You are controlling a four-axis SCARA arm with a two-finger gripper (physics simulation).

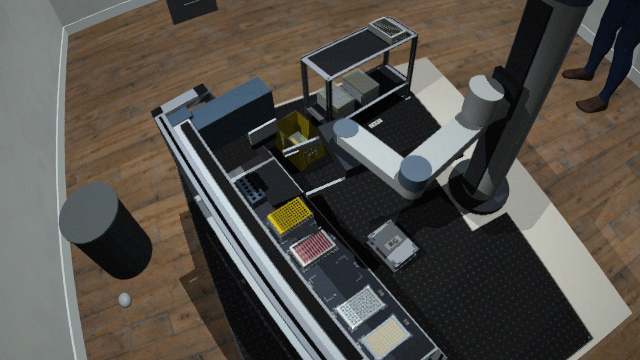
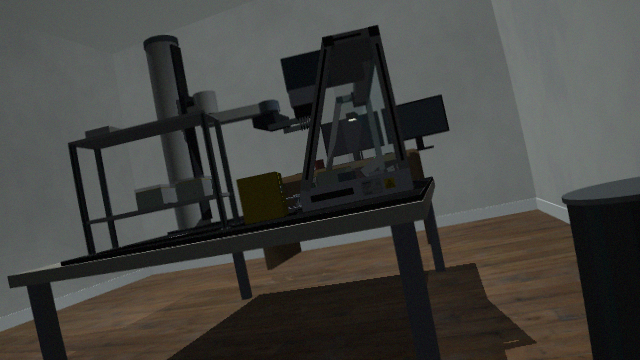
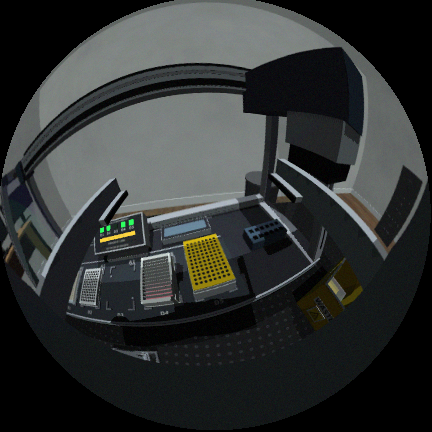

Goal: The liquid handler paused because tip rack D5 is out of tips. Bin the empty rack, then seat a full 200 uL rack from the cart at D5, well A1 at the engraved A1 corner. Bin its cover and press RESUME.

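Seen in the pictures: gripper, fingertip midpoint: [image 1: 294,173] [image 3: 194,171]; arm's base, origin of the base link: [image 1: 478,186].
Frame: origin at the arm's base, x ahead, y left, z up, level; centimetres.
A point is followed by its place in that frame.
My gripper [image 1: 296,172] @(x 68.4, y -14.4, z 32.8 cm) [image 2: 300,128] [image 3: 194,171] @(x 68.4, y -14.4, z 32.8 cm) is open and empty, high above the strip between the deck and the yellow waste bin [image 1: 300,162] @(x 59.4, y -36.0, z 6.8 cm) [image 2: 260,197] @(x 58.3, y -52.9, z 8.2 cm) [image 3: 306,303] @(x 57.7, y -36.4, z 5.3 cm). A pale item [image 1: 298,137] @(x 54.7, y -49.5, z 4.4 cm) [image 3: 336,289] @(x 56.6, y -49.3, z 4.4 cm) lies in the bin. A yellow rack [image 1: 290,216] @(x 72.2, y -13.0, z 13.2 cm) [image 3: 207,262] @(x 71.1, y -14.0, z 13.1 cm) with dark holes sits at D5. The cart [image 1: 328,98] @(x 44.6, y -42.2, z 27.9 cm) [image 2: 75,182] @(x 4.7, y -67.9, z 24.3 cm) holds two pale boxes, one [image 1: 336,100] @(x 38.3, y -48.8, z 18.4 cm) [image 2: 152,197] @(x 27.0, y -60.9, z 14.8 cm) beside the other [image 1: 361,85] [image 2: 194,189], on its lower shelf; their labels are unreadable. The control panel [image 3: 117,236] @(x 80.2, y 12.4, z 13.3 cm) shows green lights and an orange bar.
A grey rack [image 1: 387,30] @(x 12.6, y -56.7, z 38.8 cm) [image 2: 101,131] @(x 14.7, y -63.7, z 38.2 cm) is on the cart's top. A pink-filled rack [image 1: 313,248] @(x 69.6, y -1.0, z 9.5 cm) [image 3: 157,280] @(x 68.9, y -2.1, z 9.7 cm) is at D4. A blue block [image 1: 250,189] @(x 80.5, y -30.3, z 10.6 cm) [image 3: 265,233] @(x 78.8, y -30.2, z 10.6 cm) is beyond D5. The RG box [image 1: 385,232] @(x 45.2, y 2.7, z 6.3 cm) lies beside the deck. A blue head [image 1: 235,112] @(x 78.4, y -28.6, z 49.9 cm) overhangs the deck's end.
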